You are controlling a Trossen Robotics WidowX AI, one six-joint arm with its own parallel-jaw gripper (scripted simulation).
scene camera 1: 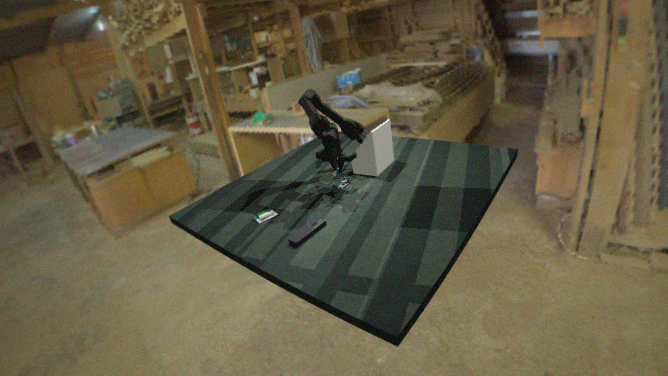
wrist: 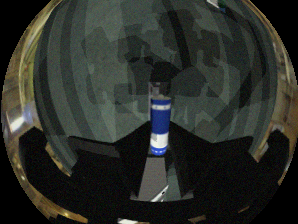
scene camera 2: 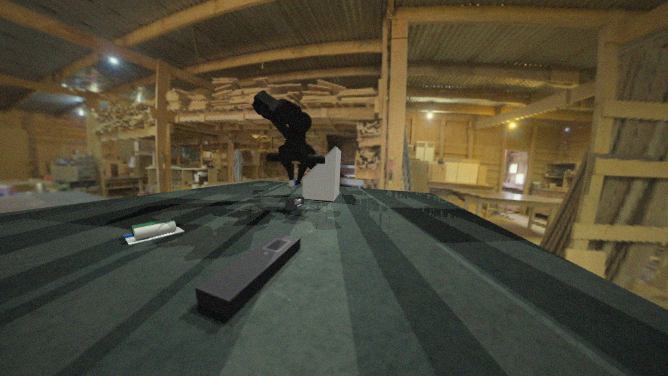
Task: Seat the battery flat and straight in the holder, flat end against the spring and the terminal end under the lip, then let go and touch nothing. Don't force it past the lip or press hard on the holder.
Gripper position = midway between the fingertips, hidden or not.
Observation:
The gripper (scene camera 2: 295, 184) carries a blue battery. Further things: a battery holder (scene camera 2: 228, 291).
The gripper shows as well in the wrist view (wrist: 159, 124).

